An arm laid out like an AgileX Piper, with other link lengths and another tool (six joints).
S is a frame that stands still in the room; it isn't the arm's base.
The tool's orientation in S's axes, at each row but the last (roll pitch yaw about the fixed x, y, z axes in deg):
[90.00, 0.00, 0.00]
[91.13, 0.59, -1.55]
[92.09, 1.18, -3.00]
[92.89, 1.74, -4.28]
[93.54, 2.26, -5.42]
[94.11, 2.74, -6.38]
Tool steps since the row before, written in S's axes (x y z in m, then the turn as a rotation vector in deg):
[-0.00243, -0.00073, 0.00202, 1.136, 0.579, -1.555]
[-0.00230, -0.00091, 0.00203, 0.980, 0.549, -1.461]
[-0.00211, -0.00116, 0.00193, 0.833, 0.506, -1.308]
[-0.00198, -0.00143, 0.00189, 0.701, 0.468, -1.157]
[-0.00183, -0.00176, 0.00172, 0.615, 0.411, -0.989]
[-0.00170, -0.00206, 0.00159, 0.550, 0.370, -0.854]
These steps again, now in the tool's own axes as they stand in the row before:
[-0.00243, 0.00202, 0.00073, 1.136, -1.555, -0.579]
[-0.00230, 0.00203, 0.00093, 0.980, -1.462, -0.547]
[-0.00209, 0.00193, 0.00120, 0.832, -1.310, -0.501]
[-0.00192, 0.00191, 0.00148, 0.699, -1.161, -0.461]
[-0.00172, 0.00177, 0.00182, 0.612, -0.993, -0.407]
[-0.00153, 0.00167, 0.00212, 0.546, -0.857, -0.368]

